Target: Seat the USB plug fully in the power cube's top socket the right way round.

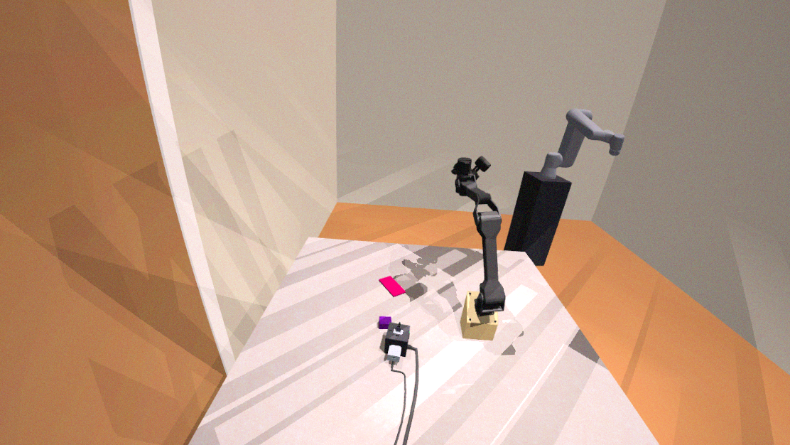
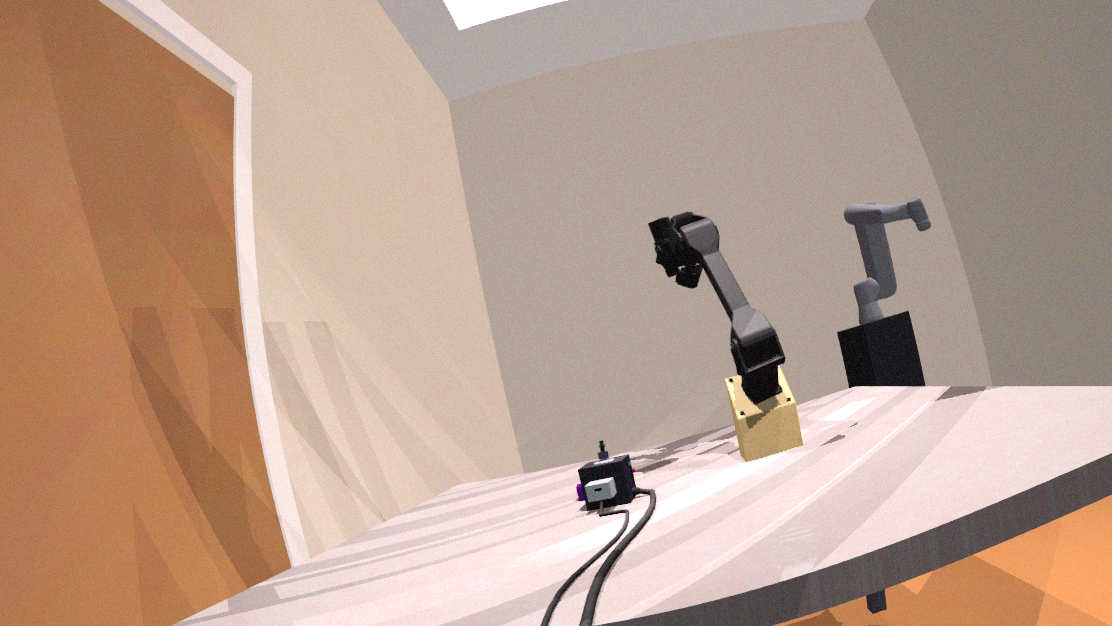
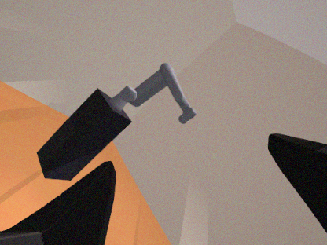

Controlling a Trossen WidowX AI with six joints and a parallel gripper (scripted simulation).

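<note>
My gripper tip is 57 cm to the right of the USB plug, 43 cm short of it and 42 cm above it. Round my gripper tip: purple block (50 cm below, 47 cm ahead, 46 cm to the left).
</note>
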